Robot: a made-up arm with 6 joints. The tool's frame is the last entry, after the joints.
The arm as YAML. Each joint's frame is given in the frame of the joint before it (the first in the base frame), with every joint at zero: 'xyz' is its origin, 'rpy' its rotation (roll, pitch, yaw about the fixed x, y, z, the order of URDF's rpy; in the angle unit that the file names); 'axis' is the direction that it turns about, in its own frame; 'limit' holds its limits. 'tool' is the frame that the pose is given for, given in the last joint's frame.
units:
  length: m
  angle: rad
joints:
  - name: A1
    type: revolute
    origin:
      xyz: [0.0, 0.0, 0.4]
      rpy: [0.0, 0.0, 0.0]
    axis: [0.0, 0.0, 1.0]
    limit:
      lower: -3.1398
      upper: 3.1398
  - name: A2
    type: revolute
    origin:
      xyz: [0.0, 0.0, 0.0]
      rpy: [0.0, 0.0, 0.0]
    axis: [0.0, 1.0, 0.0]
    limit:
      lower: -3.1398
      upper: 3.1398
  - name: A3
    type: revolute
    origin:
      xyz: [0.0, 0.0, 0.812]
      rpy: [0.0, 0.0, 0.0]
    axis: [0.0, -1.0, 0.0]
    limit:
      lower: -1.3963
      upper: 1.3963
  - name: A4
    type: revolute
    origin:
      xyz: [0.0, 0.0, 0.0]
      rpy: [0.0, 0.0, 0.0]
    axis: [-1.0, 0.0, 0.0]
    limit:
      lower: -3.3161
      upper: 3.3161
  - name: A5
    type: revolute
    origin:
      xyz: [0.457, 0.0, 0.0]
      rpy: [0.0, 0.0, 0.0]
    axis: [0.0, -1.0, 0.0]
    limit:
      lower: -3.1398
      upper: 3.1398
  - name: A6
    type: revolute
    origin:
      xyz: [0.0, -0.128, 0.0]
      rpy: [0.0, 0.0, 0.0]
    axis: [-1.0, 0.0, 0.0]
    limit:
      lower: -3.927
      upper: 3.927
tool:
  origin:
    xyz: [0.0, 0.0, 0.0]
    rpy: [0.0, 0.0, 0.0]
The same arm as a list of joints. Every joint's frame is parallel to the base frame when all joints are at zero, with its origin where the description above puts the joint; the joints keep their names.
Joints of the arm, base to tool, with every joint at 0 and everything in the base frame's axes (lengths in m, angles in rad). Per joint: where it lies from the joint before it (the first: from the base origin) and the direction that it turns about. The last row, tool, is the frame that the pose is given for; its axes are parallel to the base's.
A1: xyz 0.0000 0.0000 0.4000 axis 0 0 1
A2: xyz 0.0000 0.0000 0.0000 axis 0 1 0
A3: xyz 0.0000 0.0000 0.8120 axis 0 -1 0
A4: xyz 0.0000 0.0000 0.0000 axis -1 0 0
A5: xyz 0.4570 0.0000 0.0000 axis 0 -1 0
A6: xyz 0.0000 -0.1280 0.0000 axis -1 0 0
tool: xyz 0.0000 0.0000 0.0000
Joint limits (rad, base to tool): -3.1398..3.1398 -3.1398..3.1398 -1.3963..1.3963 -3.3161..3.3161 -3.1398..3.1398 -3.9270..3.9270

